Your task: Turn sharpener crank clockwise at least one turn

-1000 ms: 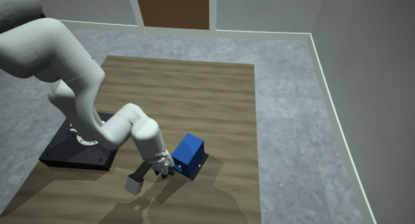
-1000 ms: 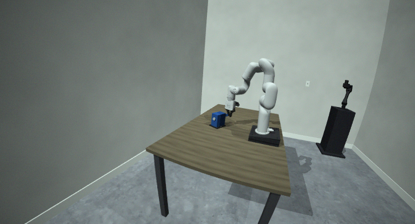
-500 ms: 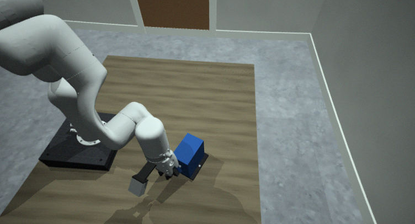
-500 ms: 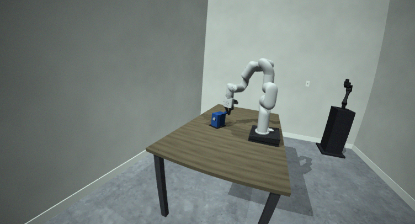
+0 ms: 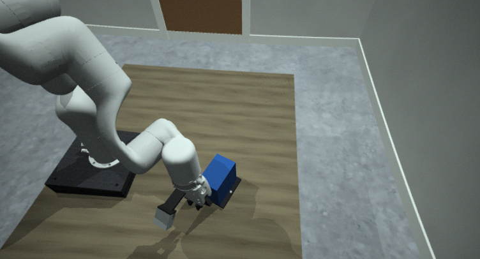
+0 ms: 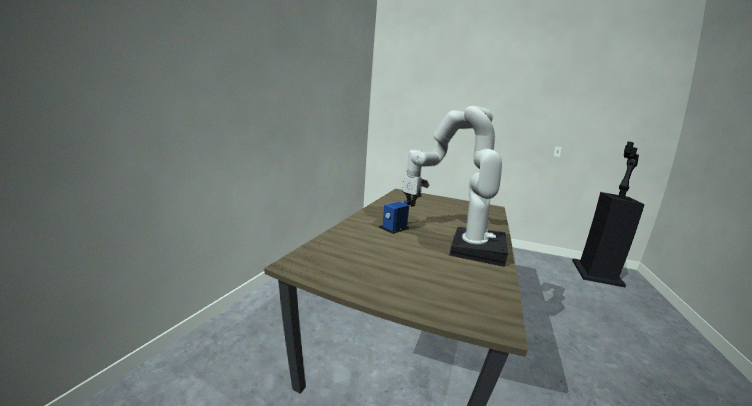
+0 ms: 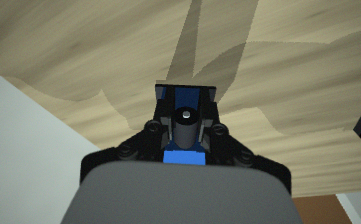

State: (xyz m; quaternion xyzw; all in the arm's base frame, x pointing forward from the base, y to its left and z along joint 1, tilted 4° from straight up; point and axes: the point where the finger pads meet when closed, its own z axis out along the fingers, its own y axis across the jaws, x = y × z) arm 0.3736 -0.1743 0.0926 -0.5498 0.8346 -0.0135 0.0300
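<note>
Now: hand 10 mm short of the crank knob and 20 mm to the right of it.
</note>
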